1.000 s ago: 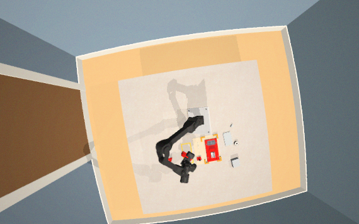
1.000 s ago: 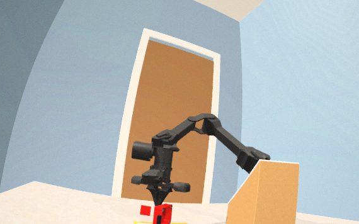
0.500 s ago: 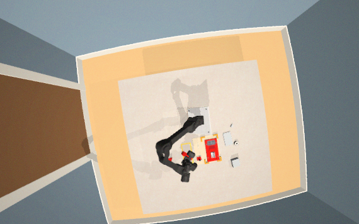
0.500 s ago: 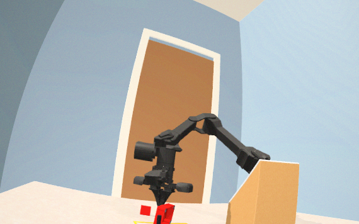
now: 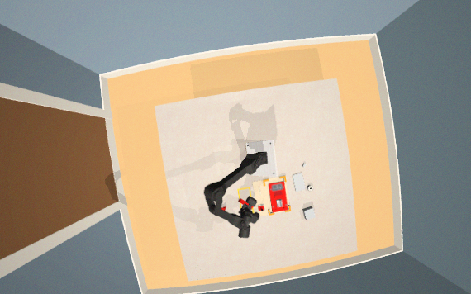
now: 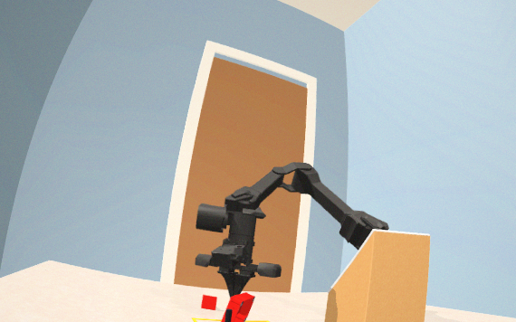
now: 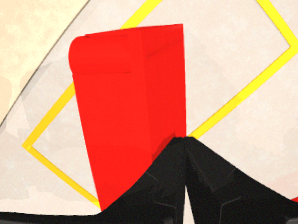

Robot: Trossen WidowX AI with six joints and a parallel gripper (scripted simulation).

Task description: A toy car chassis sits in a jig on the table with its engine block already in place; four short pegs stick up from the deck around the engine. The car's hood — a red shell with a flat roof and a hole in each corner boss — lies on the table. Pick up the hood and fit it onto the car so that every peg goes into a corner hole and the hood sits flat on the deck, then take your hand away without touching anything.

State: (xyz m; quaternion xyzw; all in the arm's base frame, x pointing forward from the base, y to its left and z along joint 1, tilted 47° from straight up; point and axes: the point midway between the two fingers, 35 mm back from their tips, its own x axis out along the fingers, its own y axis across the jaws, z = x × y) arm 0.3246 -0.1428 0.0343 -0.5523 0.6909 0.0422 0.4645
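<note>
Right now my gripper tip is 21 cm to the right of the jig, 4 cm above it and 3 cm past it. Also, from my gripper tip: small white wheel: 47 cm to the left, 6 cm behind, 4 cm below; red hood: 1 cm to the left, 1 cm below, 1 cm behind.
</note>
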